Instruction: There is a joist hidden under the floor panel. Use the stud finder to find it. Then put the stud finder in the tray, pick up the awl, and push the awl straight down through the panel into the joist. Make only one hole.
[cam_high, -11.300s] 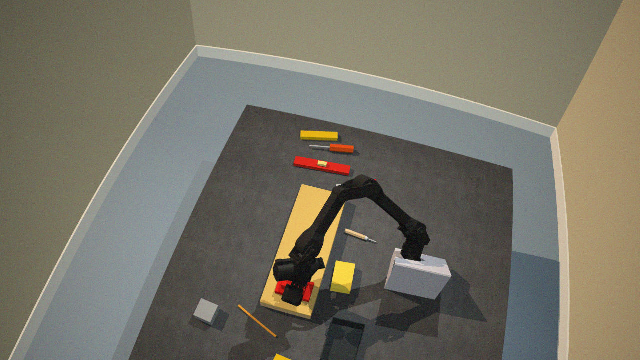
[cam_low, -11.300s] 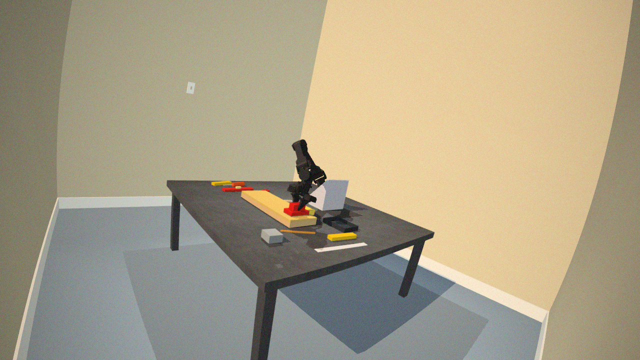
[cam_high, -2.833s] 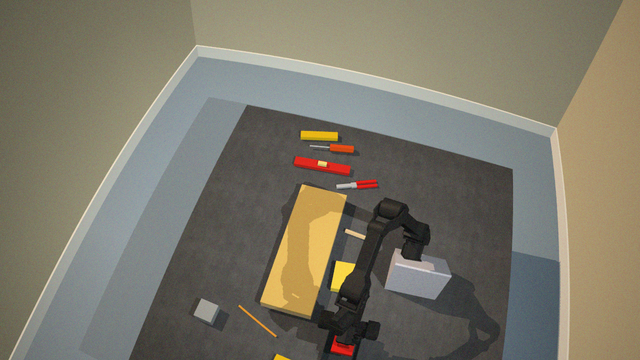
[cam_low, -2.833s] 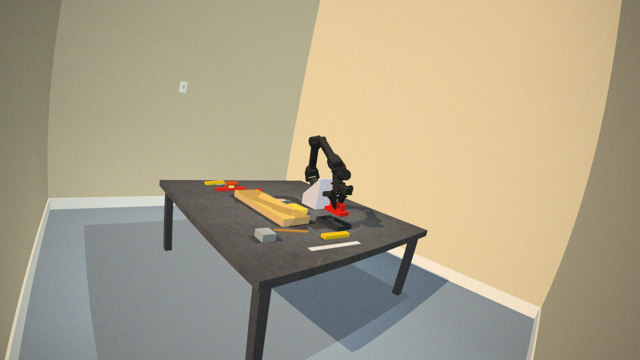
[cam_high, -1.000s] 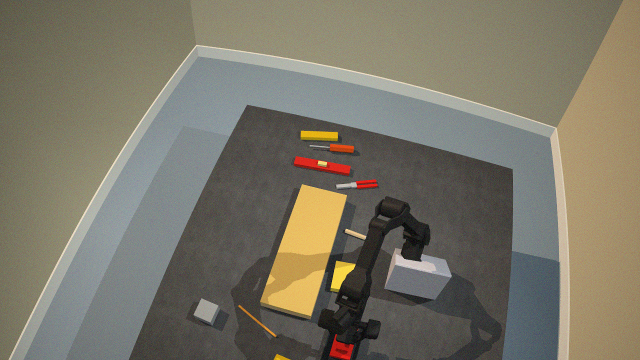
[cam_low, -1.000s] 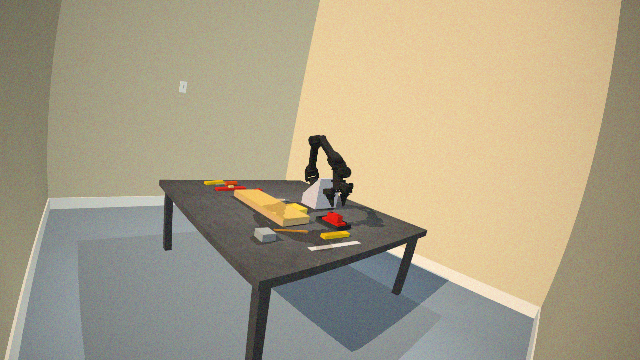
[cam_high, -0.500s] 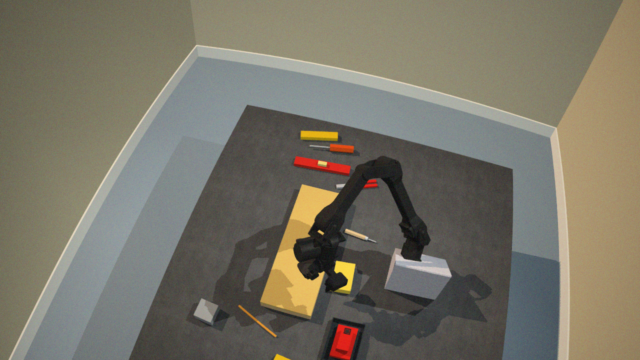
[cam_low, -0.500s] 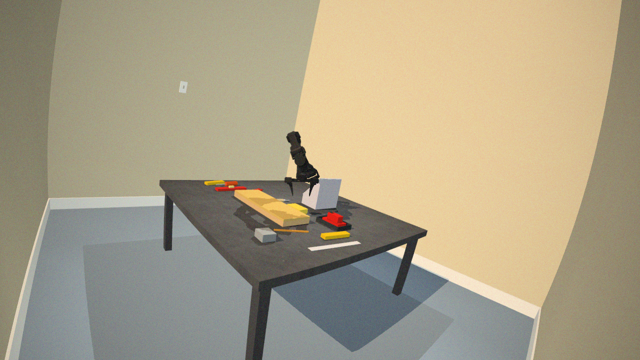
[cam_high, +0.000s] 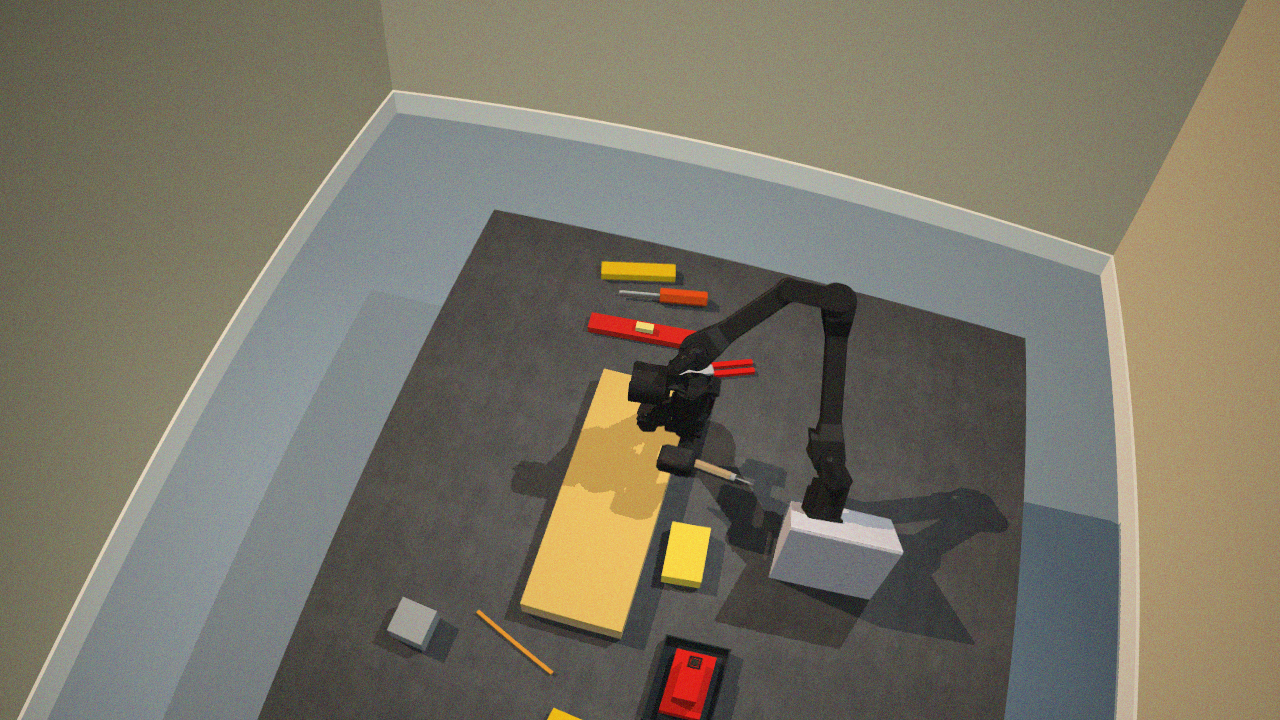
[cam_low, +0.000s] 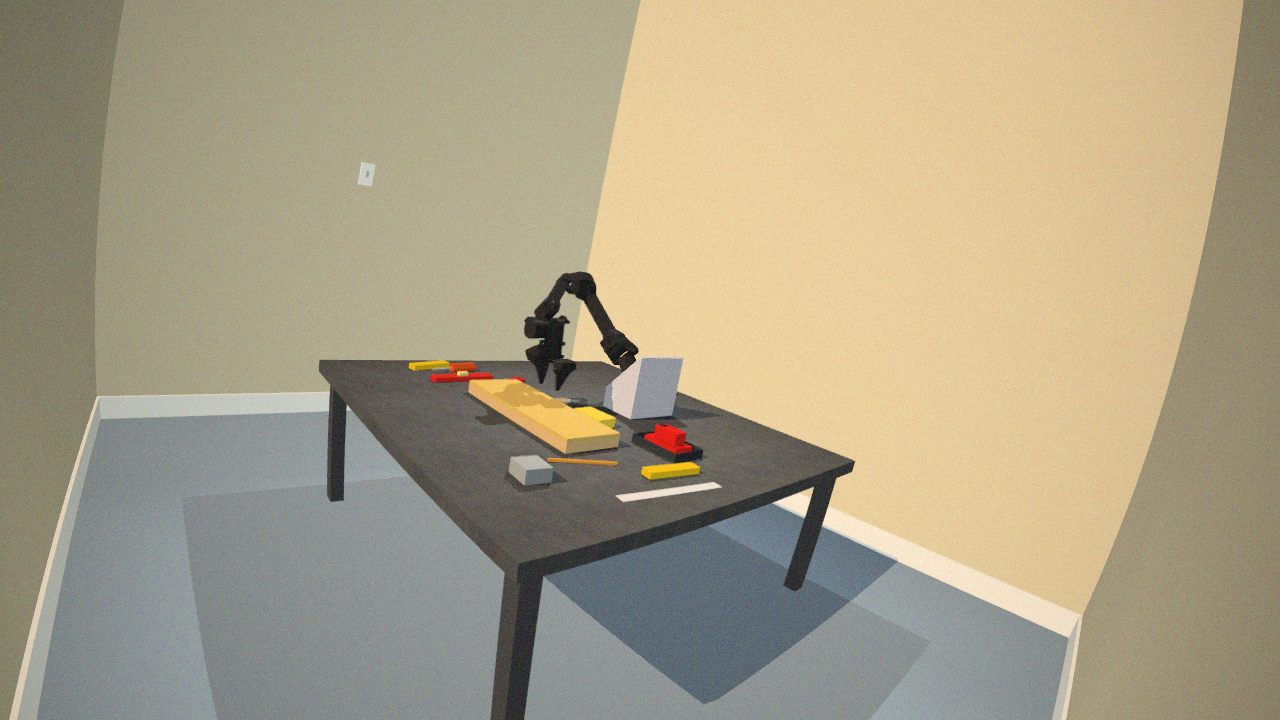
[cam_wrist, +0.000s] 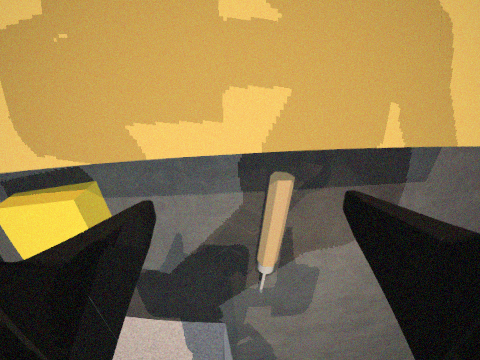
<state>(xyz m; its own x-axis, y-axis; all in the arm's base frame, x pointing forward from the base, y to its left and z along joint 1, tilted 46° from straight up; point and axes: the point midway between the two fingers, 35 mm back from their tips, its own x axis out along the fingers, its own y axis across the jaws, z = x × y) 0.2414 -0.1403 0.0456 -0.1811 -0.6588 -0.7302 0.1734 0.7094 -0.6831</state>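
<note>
The awl is 9 cm behind my gripper tip and 5 cm below it. The rest, counted from my gripper tip: square indicator 40 cm to the left, 6 cm behind; then yellow block 18 cm to the left, 5 cm below, 3 cm behind; then red level 31 cm to the right, 11 cm ahead, 5 cm below.
</note>
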